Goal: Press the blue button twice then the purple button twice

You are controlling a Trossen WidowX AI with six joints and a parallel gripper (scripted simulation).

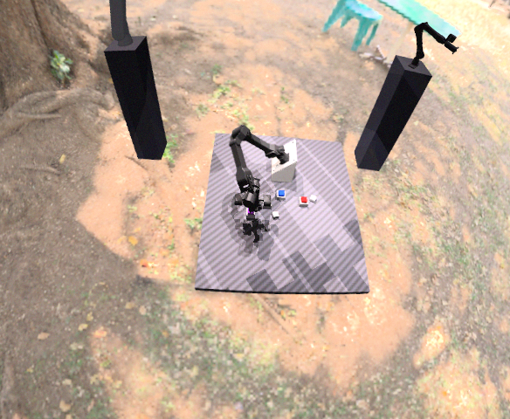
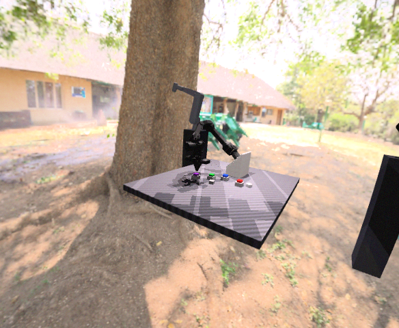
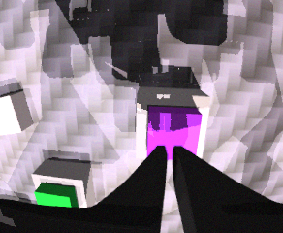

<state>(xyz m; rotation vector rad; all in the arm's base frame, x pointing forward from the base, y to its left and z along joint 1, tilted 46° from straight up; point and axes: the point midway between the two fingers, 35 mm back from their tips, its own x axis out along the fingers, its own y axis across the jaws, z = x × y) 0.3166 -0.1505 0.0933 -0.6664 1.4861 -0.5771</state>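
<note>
Now: gripper tip 3 cm above the purple button. Also, from my gripper tip: blue button 14 cm behind, 16 cm to the left, 3 cm below; green button 8 cm behind, 8 cm to the left, 3 cm below; red button 11 cm behind, 30 cm to the left, 3 cm below.
</note>
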